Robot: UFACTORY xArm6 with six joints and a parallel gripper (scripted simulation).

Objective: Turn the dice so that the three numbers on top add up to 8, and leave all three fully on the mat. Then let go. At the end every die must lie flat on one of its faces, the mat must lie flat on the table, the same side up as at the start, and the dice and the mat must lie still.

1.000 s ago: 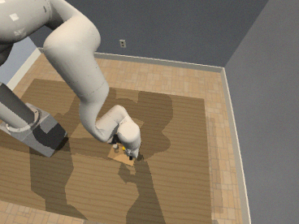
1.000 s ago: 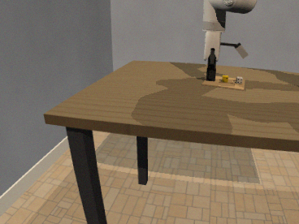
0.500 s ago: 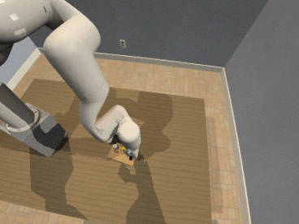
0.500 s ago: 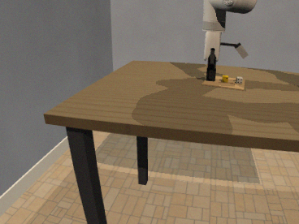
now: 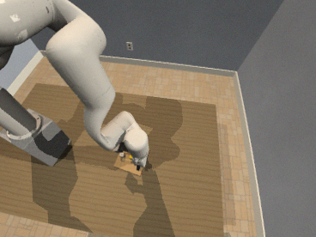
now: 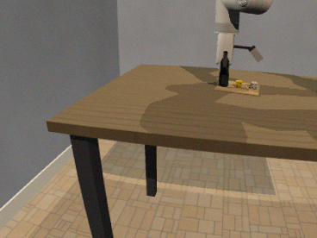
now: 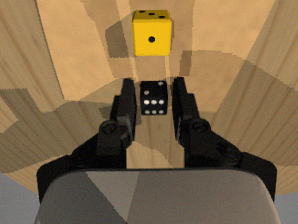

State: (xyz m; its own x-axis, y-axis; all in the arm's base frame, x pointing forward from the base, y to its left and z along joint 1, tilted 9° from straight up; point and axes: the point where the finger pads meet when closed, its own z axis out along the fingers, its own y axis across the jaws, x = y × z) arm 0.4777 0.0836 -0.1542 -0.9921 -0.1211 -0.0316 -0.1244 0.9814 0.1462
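The black die lies 1 cm below my hand. The rest, counted from my hand: tan mat (5 cm behind, 1 cm to the right, 2 cm below); then white die (10 cm behind, 1 cm to the right, 1 cm below); then yellow die (5 cm behind, 1 cm to the right, 1 cm below).
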